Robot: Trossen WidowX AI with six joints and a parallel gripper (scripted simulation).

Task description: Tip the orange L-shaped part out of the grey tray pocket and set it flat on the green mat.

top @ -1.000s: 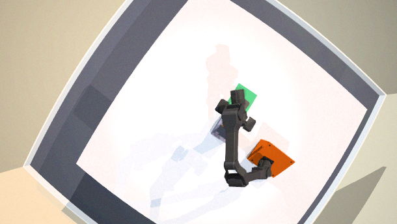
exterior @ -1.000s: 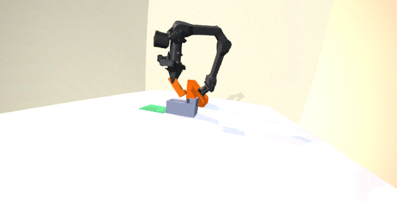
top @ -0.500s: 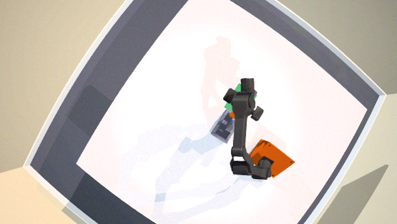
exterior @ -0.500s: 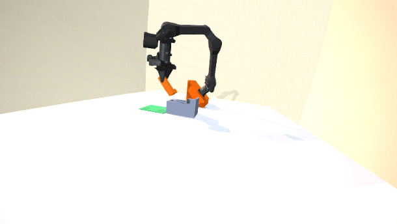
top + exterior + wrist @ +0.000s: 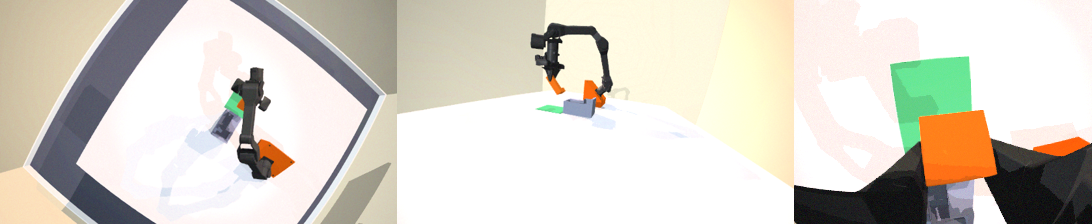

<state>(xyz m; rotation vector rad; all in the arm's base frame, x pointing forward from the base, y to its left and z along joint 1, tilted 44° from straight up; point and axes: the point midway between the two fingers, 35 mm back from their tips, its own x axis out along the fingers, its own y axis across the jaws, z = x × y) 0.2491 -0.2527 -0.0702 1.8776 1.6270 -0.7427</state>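
My gripper tip is now 160 mm above the green mat and 10 mm to the right of it. The rest, counted from my gripper tip: orange L-shaped part 30 mm to the left, 30 mm below, 10 mm behind.
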